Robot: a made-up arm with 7 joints.
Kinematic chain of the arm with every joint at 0, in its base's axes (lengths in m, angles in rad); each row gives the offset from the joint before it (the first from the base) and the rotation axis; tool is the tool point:
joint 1: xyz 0 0 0.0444 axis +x
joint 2: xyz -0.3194 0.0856 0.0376 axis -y
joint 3: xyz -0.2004 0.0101 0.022 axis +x
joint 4: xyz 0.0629 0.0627 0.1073 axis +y
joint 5: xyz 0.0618 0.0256 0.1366 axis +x
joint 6: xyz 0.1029 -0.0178 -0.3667 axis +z
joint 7: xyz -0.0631 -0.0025 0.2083 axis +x
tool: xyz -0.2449 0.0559 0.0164
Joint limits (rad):
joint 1: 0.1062..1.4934
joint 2: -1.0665..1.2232
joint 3: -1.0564..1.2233
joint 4: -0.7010..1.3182
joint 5: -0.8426..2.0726
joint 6: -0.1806..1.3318
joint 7: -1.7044..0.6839
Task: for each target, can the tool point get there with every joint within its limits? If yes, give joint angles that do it. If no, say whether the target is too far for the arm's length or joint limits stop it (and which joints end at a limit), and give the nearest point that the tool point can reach.
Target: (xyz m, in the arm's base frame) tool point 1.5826 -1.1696 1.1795
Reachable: no: too far | nearest point 0.0328 -0.3455 0.3797 | short by 1.929 m
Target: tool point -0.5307 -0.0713 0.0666
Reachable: yes | joints 0.8541 0.0861 0.3774 0.5629 0.3399 1.0044 0.2683
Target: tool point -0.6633 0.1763 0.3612
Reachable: yes | joints 0.8671 0.5000 0.2332 -0.3428 1.4821 0.2363 -1.4204
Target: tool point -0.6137 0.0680 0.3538
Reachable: yes | joints 1.1229 0.1818 -0.0709 0.0080 0.7683 0.1552 -1.1056
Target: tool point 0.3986 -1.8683 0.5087
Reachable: no: too far | nearest point -0.1213 -0.5521 0.2436 | short by 1.440 m
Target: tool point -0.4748 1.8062 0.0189
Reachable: no: too far | nearest point -0.4139 0.6026 0.0359 | short by 1.205 m
